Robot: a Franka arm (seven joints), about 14 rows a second.
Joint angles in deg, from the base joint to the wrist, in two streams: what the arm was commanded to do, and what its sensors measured. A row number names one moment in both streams.
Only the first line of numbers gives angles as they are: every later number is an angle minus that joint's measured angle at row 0.
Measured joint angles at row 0:
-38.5, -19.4, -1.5, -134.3, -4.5, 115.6, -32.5
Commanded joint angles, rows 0 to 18:
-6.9, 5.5, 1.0, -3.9, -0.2, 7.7, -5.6
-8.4, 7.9, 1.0, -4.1, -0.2, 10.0, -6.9
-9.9, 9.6, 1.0, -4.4, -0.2, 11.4, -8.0
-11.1, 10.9, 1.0, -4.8, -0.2, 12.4, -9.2
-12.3, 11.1, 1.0, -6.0, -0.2, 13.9, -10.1
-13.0, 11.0, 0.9, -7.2, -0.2, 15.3, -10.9
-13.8, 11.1, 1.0, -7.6, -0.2, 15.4, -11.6
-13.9, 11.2, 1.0, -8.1, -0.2, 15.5, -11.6
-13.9, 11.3, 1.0, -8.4, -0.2, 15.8, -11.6
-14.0, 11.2, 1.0, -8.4, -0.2, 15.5, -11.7
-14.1, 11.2, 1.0, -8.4, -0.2, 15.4, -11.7
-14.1, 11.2, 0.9, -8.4, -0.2, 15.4, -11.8
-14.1, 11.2, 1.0, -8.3, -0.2, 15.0, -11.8
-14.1, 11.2, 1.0, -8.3, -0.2, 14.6, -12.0
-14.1, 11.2, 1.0, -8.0, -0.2, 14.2, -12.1
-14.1, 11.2, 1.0, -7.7, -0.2, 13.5, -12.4
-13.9, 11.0, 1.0, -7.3, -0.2, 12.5, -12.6
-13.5, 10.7, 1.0, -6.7, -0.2, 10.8, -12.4
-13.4, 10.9, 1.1, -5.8, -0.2, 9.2, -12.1
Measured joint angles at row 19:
-12.8, 12.4, 0.2, -6.4, 0.0, 12.5, -11.6
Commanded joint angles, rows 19 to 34:
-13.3, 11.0, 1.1, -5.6, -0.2, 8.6, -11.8
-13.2, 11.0, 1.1, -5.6, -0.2, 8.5, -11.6
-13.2, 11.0, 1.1, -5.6, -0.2, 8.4, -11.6
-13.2, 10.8, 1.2, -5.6, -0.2, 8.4, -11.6
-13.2, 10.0, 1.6, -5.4, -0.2, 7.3, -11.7
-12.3, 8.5, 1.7, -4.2, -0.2, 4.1, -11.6
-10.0, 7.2, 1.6, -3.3, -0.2, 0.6, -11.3
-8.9, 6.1, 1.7, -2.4, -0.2, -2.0, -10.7
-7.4, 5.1, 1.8, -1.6, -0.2, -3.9, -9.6
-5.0, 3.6, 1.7, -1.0, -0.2, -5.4, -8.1
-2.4, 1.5, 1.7, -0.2, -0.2, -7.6, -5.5
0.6, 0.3, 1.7, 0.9, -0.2, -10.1, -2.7
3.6, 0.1, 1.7, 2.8, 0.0, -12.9, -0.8
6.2, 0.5, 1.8, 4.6, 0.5, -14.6, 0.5
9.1, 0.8, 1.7, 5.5, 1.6, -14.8, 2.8
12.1, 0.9, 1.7, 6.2, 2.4, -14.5, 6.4
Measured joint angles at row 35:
7.3, 0.2, 2.3, 4.0, 1.1, -13.0, 1.8
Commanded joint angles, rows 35 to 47:
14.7, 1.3, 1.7, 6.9, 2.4, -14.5, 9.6
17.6, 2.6, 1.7, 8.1, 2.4, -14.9, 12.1
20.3, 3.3, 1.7, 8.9, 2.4, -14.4, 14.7
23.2, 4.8, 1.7, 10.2, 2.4, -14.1, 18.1
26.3, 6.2, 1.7, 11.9, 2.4, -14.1, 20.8
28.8, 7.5, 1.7, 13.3, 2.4, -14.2, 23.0
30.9, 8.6, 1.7, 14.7, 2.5, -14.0, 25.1
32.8, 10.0, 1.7, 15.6, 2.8, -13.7, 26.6
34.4, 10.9, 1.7, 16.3, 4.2, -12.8, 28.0
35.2, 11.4, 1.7, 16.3, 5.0, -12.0, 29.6
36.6, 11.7, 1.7, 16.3, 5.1, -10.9, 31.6
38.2, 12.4, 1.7, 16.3, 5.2, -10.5, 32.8
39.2, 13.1, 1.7, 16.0, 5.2, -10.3, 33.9
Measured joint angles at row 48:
36.8, 11.4, 2.5, 15.0, 4.3, -11.1, 31.4
